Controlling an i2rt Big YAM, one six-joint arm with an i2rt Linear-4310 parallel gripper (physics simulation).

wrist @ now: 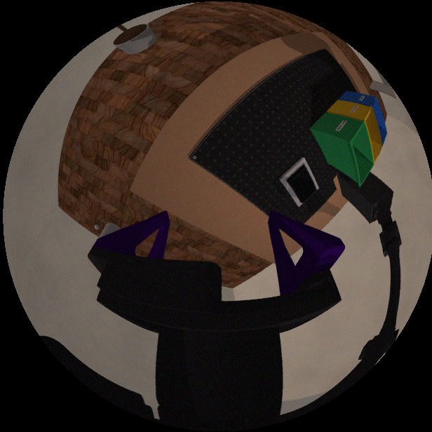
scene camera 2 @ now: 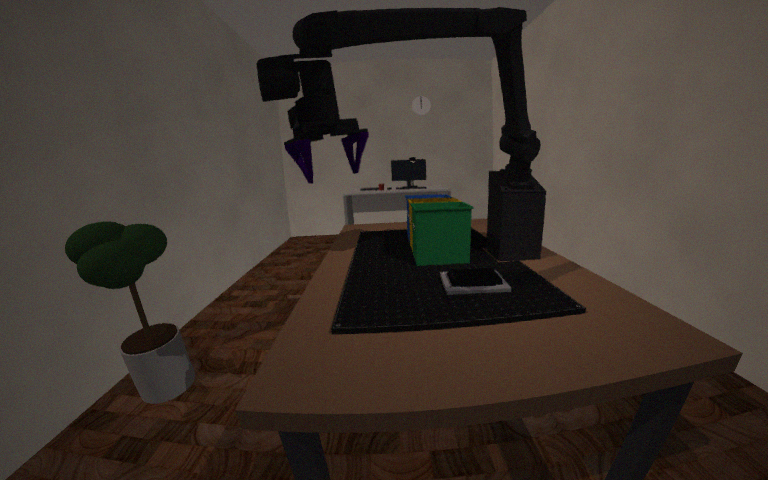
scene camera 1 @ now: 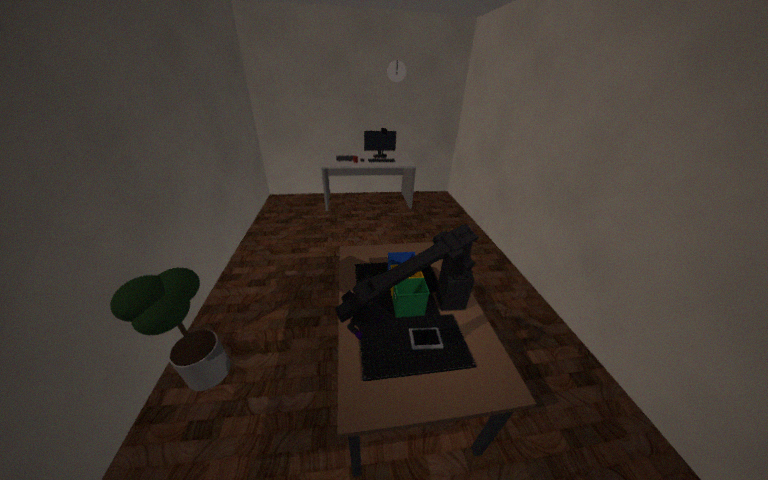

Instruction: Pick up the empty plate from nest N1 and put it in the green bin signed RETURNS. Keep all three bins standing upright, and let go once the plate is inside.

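Places are measured from the arm's base along level axes (x ahead, y left, z up), in metres.
Pixels of known places: gripper, fingertip midpoint: (scene camera 2: 334,178) (scene camera 1: 368,331); arm's base, origin of the base link: (scene camera 2: 515,180) (scene camera 1: 458,270).
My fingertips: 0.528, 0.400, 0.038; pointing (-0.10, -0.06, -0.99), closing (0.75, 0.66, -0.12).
Observation:
For each thing: its middle in the pictures, then the offset to it from my fingertips, as dx, dy, dz. "spot": a spot on its surface instead. Level surfaces: height alone.
- black plate, body centre: (scene camera 2: 473,276) (scene camera 1: 426,336) -0.310, -0.145, -0.269
- pale nest, body centre: (scene camera 2: 473,281) (scene camera 1: 425,338) -0.310, -0.145, -0.281
- green bin, body centre: (scene camera 2: 440,232) (scene camera 1: 409,297) -0.257, -0.361, -0.198
- yellow bin, surface spot: (scene camera 2: 436,200) spot: -0.276, -0.550, -0.118
- blue bin, body centre: (scene camera 2: 428,217) (scene camera 1: 401,268) -0.252, -0.623, -0.198
- mat, its level: dz -0.288
- brown table, its level: dz -0.301
A black plate (scene camera 1: 425,337) (scene camera 2: 475,277) (wrist: 302,185) sits in the pale nest (scene camera 1: 427,347) (scene camera 2: 478,290) (wrist: 289,193) on the black mat; no nest sign is readable. The green bin (scene camera 1: 410,305) (scene camera 2: 441,236) (wrist: 336,141) stands upright behind the nest, with a small label on its side; its floor is hidden. My gripper (scene camera 2: 333,177) (wrist: 218,216) is open and empty, fingers pointing down. It hangs high in the air, to the left of the nest and bins in the second scene view. In the first scene view the arm largely hides it.
A yellow bin (scene camera 2: 436,200) (wrist: 363,114) and a blue bin (scene camera 1: 400,257) (wrist: 380,120) stand upright in a row behind the green one. The arm's base (scene camera 1: 454,291) (scene camera 2: 516,220) (wrist: 369,197) stands right of the bins in both scene views. The mat (scene camera 1: 413,365) (scene camera 2: 396,305) lies on the brown table (scene camera 1: 424,399) (scene camera 2: 453,362).

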